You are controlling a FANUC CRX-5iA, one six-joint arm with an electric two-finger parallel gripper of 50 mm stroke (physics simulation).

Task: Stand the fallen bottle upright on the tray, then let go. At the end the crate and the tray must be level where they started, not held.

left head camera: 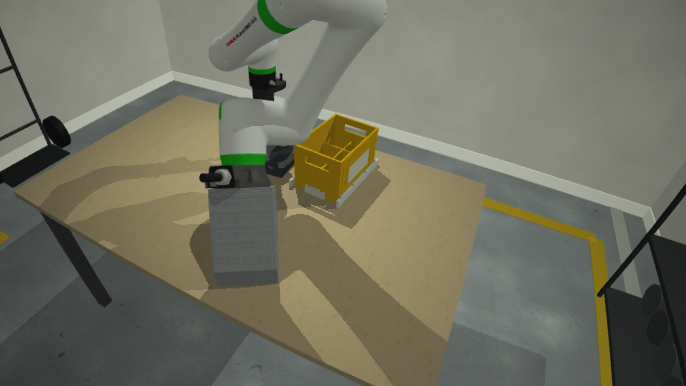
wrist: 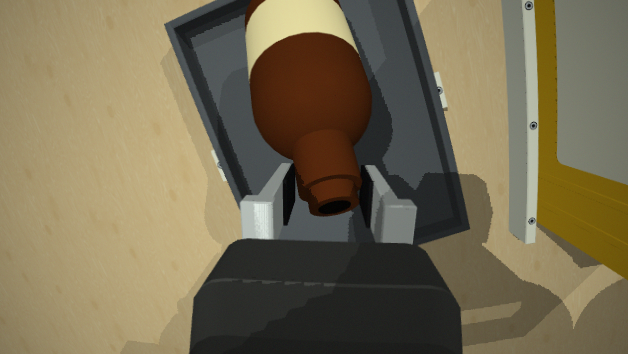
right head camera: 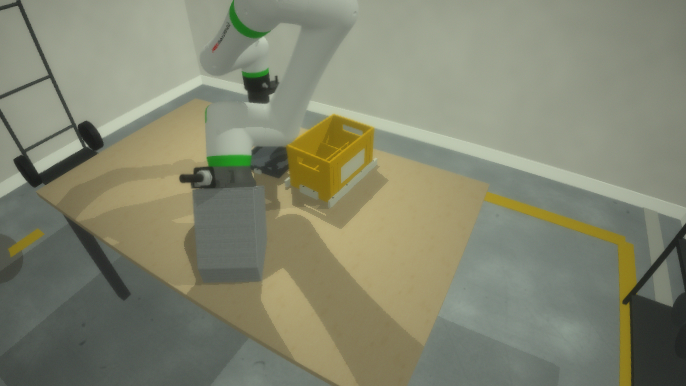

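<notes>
My gripper point(wrist: 327, 183) visible. Yellow crate point(right head camera: 325, 158), also point(left head camera: 331, 159). Dark grey tray point(right head camera: 273, 161), also point(left head camera: 279, 160) and point(wrist: 407, 139). Brown bottle point(wrist: 311, 99).
</notes>
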